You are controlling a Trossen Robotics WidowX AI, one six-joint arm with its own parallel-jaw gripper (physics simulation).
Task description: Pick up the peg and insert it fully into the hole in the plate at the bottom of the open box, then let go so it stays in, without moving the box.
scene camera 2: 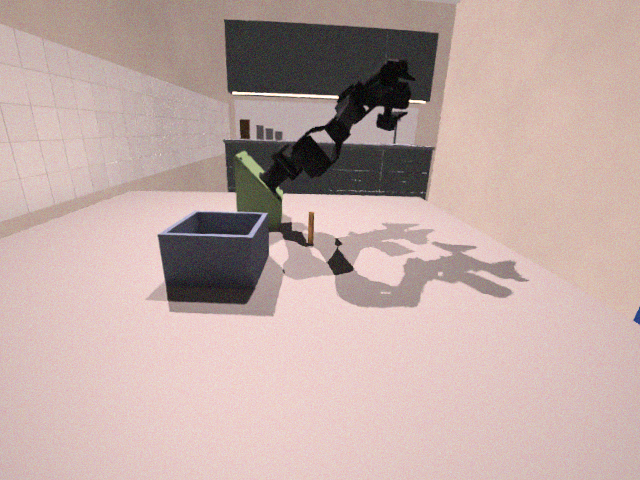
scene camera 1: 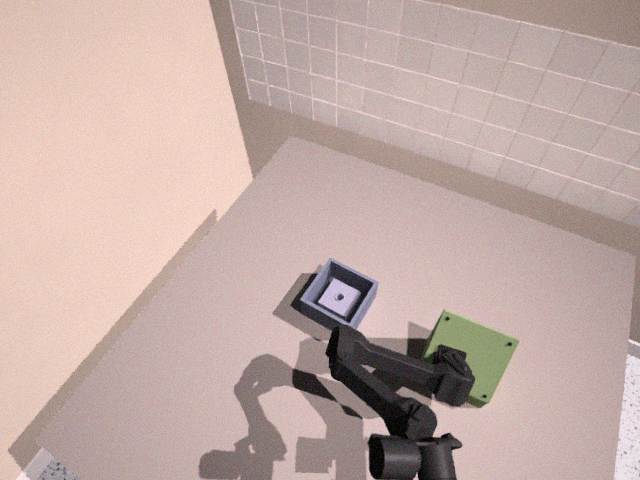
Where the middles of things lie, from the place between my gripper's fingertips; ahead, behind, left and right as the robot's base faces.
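There is the blue-grey box [scene camera 2: 193,254], well below my hand. It is also a long way ahead of my hand and far to the right of it.
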